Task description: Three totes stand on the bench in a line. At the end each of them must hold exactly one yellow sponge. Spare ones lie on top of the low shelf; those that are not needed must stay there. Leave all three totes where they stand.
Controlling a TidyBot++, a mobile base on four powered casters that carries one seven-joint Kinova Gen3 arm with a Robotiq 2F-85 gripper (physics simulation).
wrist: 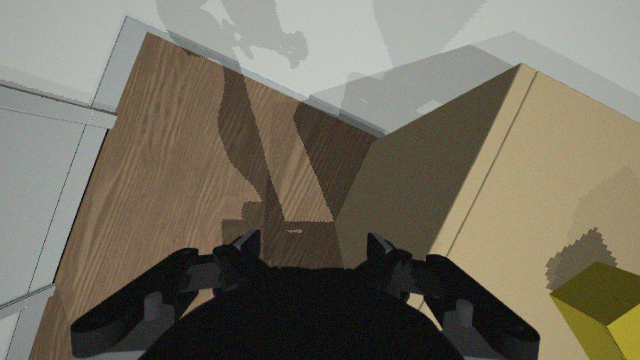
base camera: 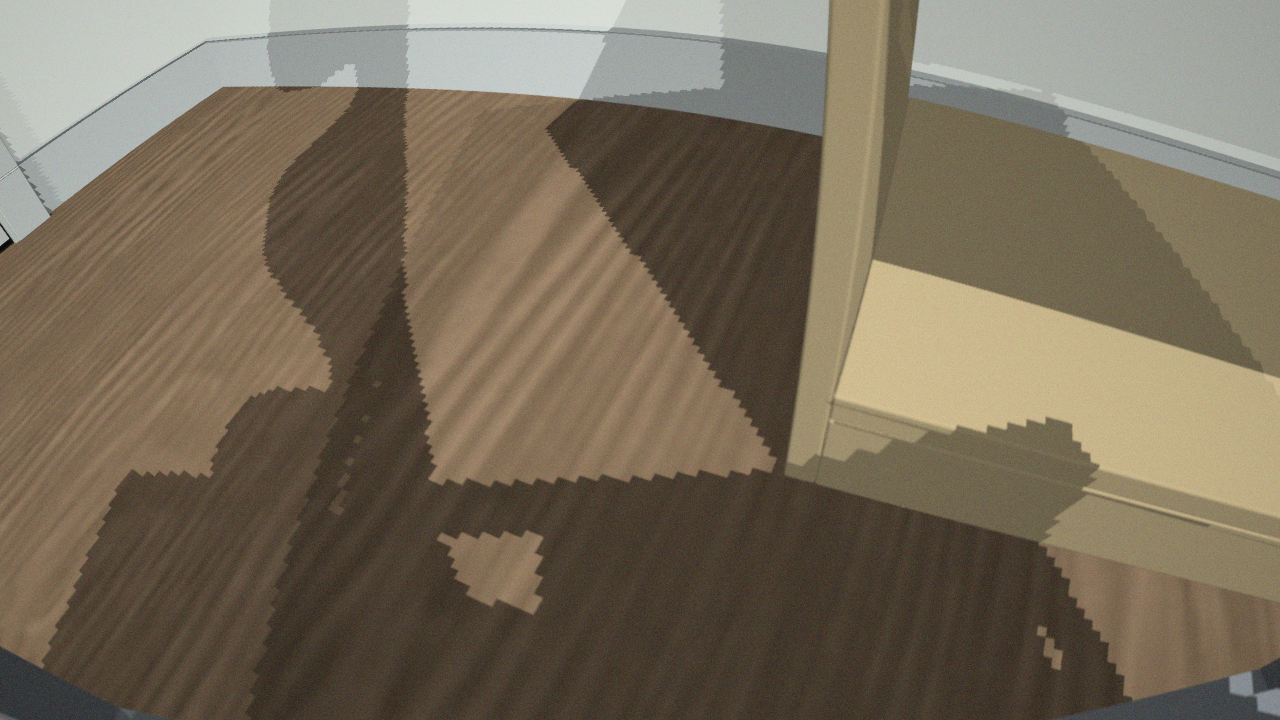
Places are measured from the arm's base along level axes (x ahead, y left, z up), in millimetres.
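Pixels of known places: gripper, fingertip midpoint: (wrist: 313,243).
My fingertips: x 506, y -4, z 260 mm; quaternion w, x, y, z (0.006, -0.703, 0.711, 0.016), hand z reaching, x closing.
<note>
Behind a point stands the place of what it marks.
The low shelf (base camera: 845,232) {x 334, y -73, z -220 mm} (wrist: 565,165) {x 574, y -260, z 213 mm} is light wood. In the base camera view its side panel and lower board show at the right; in the wrist view its top shows at the right. One yellow sponge (wrist: 595,310) {x 441, y -262, z 246 mm} lies on the shelf top at the lower right of the wrist view, cut off by the frame edge. My gripper (wrist: 313,243) {x 506, y -4, z 260 mm} is open, with no object between its fingers. It points down past the left end of the shelf, to the left of the sponge. The three totes and the bench do not show in either view.
The wooden floor (base camera: 537,268) {x 538, y 100, z -397 mm} (wrist: 165,150) {x 633, y 661, z -397 mm} lies left of the shelf, crossed by dark shadows. A pale wall (base camera: 501,13) {x 891, y 171, z -295 mm} (wrist: 340,30) {x 800, y -34, z 73 mm} with a skirting board stands behind. A pale door frame (wrist: 75,185) {x 480, y 1014, z -347 mm} is at the left of the wrist view.
</note>
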